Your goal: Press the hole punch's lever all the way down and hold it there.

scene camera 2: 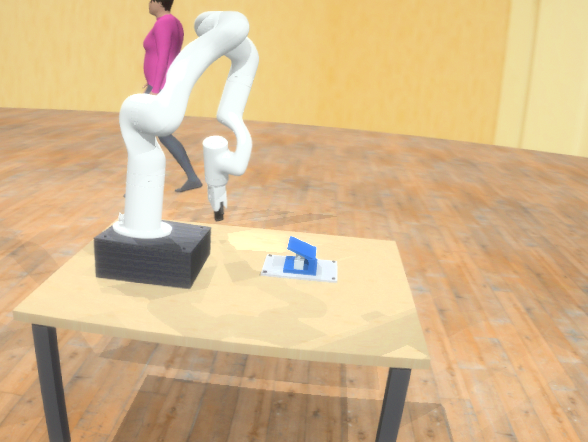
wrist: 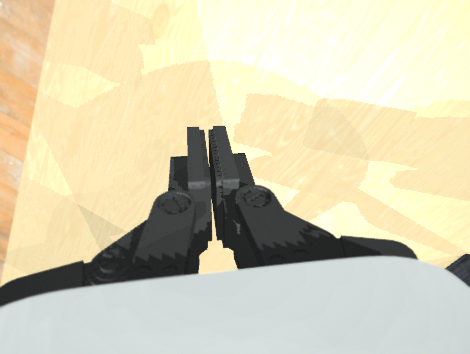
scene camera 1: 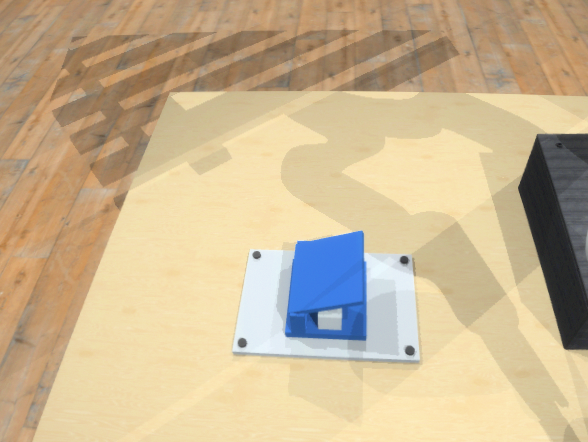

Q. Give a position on a blue lever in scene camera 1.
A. At 328, 274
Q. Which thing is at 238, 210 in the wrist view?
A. My gripper.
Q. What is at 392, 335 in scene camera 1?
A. A white plate.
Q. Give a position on a white plate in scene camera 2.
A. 273, 266
